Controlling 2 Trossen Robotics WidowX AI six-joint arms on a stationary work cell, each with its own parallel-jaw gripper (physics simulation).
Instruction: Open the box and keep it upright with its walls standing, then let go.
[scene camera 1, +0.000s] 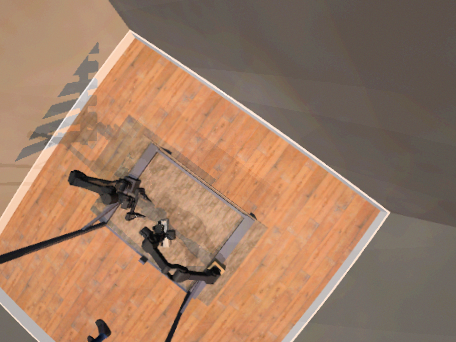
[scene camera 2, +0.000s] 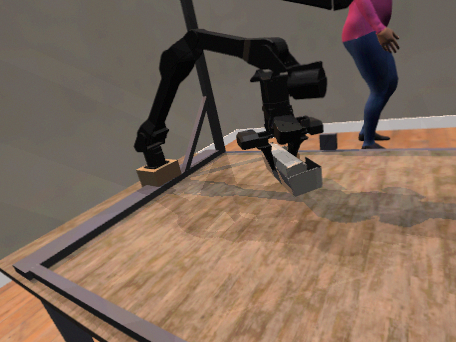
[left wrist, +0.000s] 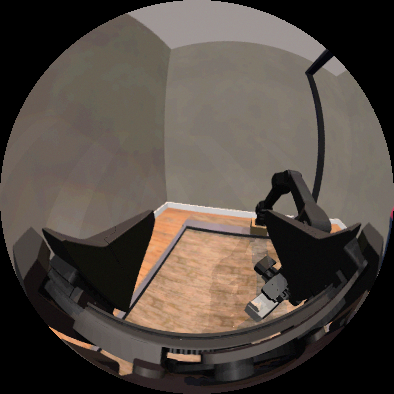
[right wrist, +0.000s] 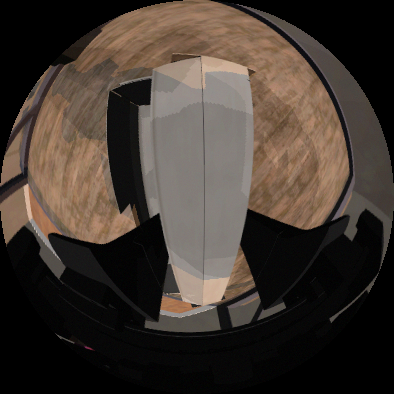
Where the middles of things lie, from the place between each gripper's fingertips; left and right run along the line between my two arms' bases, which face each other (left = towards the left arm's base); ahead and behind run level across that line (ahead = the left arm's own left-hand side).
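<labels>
The tan block (scene camera 2: 154, 177), which I can see, is 36 cm below my left hand, 14 cm behind it and 58 cm to the right of it.
As for my right gripper, it's 40 mm above the tan block, 40 mm short of it and 440 mm to the left of it.
</labels>
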